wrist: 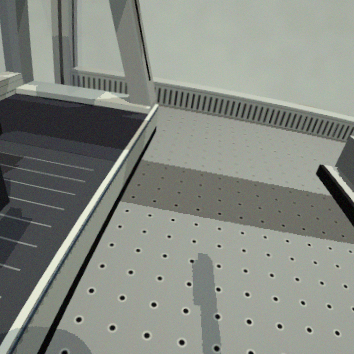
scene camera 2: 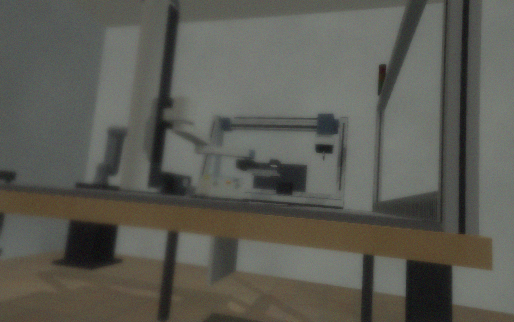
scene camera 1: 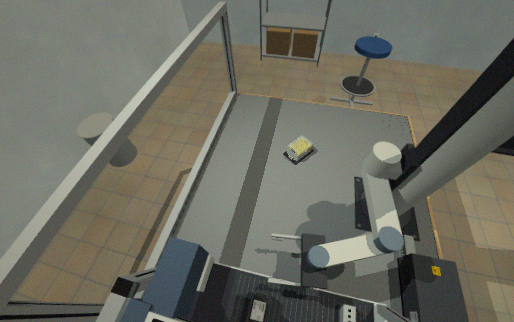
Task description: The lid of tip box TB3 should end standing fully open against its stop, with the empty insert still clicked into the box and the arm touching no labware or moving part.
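Frame: origin at the arm's base, x right, y ahead, z up, level; millimetres.
Seen in the pictures: gripper, fingertip midpoint: [wrist: 164, 128] [scene camera 2: 278, 174] [scene camera 1: 269, 256].
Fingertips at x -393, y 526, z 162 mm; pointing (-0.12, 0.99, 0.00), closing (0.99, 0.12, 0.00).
Note:
A point is followed by its place in that frame.
A small tip box [scene camera 1: 301, 146] @(x 238, y 468, z 90 mm) with a yellow gridded top and pale sides sits on a dark base on the grey bench in scene camera 1. No label can be read, and the position of its lid is too small to tell. My gripper [scene camera 1: 270, 258] @(x -393, y 526, z 162 mm) is open and empty, with two pale fingers spread wide and pointing left. It is well away from the tip box, over the bench near the edge of the dark ribbed deck [scene camera 1: 230, 280] [wrist: 45, 170] @(x -511, y 615, z 62 mm). In the wrist view one finger [wrist: 337, 192] @(x -321, y 513, z 155 mm) shows at the right edge. The gripper is blurred in scene camera 2.
A black box with a pale label [scene camera 1: 258, 310] @(x -574, y 530, z 133 mm) and a white block with dark holes [scene camera 1: 348, 312] @(x -508, y 209, z 107 mm) stand on the deck. A blue block [scene camera 1: 177, 267] @(x -527, y 729, z 501 mm) is at its left. A dark cabinet with a yellow sticker [scene camera 1: 432, 295] @(x -392, y -90, z 128 mm) stands right. A gantry rail [scene camera 2: 275, 123] @(x -623, y 437, z 482 mm) spans above the deck.

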